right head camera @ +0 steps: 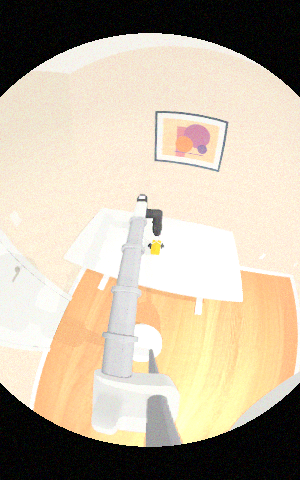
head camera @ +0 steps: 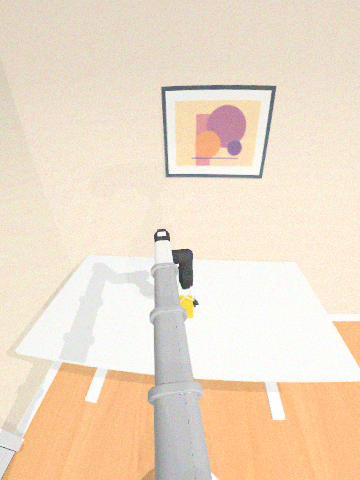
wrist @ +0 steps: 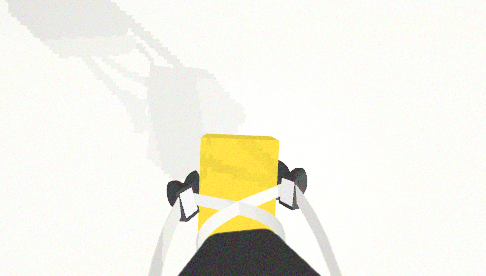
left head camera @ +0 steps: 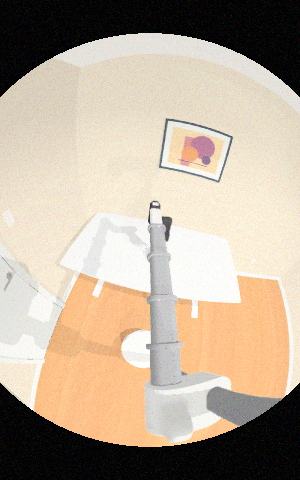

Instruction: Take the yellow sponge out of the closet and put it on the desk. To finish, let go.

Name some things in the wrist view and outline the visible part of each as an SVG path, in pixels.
The gripper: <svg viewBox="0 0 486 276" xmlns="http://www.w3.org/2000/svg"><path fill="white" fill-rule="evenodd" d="M330 241L314 209L304 196L307 189L307 174L304 168L294 168L292 171L289 171L287 165L278 160L277 186L239 201L199 194L200 176L196 170L186 177L184 183L177 180L168 182L166 193L172 209L161 230L148 276L162 276L166 255L178 222L188 222L200 212L199 206L219 211L208 218L200 227L195 242L196 253L177 276L321 276L286 243L286 234L281 222L273 214L257 207L275 198L279 204L290 210L301 210L317 240L330 276L342 276ZM210 235L223 223L237 215L251 218L272 229L258 228L219 232Z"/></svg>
A yellow sponge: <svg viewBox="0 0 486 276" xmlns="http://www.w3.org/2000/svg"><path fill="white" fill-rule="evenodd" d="M207 238L219 232L258 228L273 230L261 222L237 215L215 229ZM219 210L199 206L198 231L204 222ZM276 198L257 207L275 216ZM201 137L199 194L239 201L277 186L279 140L272 136L205 134Z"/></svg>
